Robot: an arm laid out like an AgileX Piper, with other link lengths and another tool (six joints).
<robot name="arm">
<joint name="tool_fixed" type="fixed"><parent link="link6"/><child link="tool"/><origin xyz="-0.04 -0.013 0.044" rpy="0.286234 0 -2.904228"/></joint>
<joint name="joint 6" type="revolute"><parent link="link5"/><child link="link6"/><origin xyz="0 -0.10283 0" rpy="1.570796 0 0"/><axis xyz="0 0 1"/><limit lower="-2.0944" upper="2.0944"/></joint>
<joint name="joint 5" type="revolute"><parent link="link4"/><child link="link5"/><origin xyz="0 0 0" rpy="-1.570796 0 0"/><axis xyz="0 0 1"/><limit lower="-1.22" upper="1.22"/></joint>
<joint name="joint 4" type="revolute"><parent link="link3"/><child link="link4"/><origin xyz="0.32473 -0.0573 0" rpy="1.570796 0 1.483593"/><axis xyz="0 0 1"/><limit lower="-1.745" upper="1.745"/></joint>
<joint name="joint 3" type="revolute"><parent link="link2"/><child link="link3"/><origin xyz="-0.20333 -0.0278 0" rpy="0 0 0"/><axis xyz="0 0 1"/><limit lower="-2.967" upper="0"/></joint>
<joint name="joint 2" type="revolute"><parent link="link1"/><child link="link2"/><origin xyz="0 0 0" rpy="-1.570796 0 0"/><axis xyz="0 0 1"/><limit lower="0" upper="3.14"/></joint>
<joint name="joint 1" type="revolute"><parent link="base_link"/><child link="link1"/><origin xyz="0 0 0.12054" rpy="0 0 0"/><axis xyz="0 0 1"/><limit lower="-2.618" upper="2.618"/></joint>
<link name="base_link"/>
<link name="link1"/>
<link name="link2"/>
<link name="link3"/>
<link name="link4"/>
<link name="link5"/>
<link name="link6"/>
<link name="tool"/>
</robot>
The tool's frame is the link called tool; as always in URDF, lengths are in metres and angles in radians.
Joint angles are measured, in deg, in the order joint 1, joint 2, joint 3, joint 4, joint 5, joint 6. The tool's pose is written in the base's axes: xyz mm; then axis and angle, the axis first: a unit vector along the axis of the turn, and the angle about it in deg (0 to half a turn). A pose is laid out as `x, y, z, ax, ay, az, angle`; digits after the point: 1 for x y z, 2 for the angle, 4 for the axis.
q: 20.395 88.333 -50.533 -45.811 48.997 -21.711
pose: 384.5, 81.3, 51.1, 0.8821, 0.4699, 0.0337, 159.20
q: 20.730 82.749 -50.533 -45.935 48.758 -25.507
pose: 387.3, 86.9, 87.7, 0.8681, 0.4915, 0.0701, 157.68
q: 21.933 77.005 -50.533 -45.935 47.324 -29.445
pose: 386.5, 99.9, 126.6, 0.8449, 0.5218, 0.1175, 156.30
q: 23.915 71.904 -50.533 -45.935 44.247 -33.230
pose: 382.1, 120.2, 163.3, 0.8100, 0.5602, 0.1736, 155.21
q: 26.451 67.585 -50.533 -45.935 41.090 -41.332
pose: 371.1, 143.5, 192.7, 0.7505, 0.6272, 0.2084, 152.47
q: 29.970 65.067 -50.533 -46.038 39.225 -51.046
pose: 355.3, 168.8, 206.9, 0.6773, 0.7037, 0.2147, 148.89
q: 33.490 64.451 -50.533 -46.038 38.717 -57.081
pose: 341.1, 190.5, 208.2, 0.6219, 0.7546, 0.2093, 147.02
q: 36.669 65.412 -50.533 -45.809 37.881 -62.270
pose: 329.1, 211.2, 199.6, 0.5679, 0.7993, 0.1967, 146.05
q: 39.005 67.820 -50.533 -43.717 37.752 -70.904
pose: 317.4, 226.2, 177.5, 0.5034, 0.8499, 0.1557, 145.61
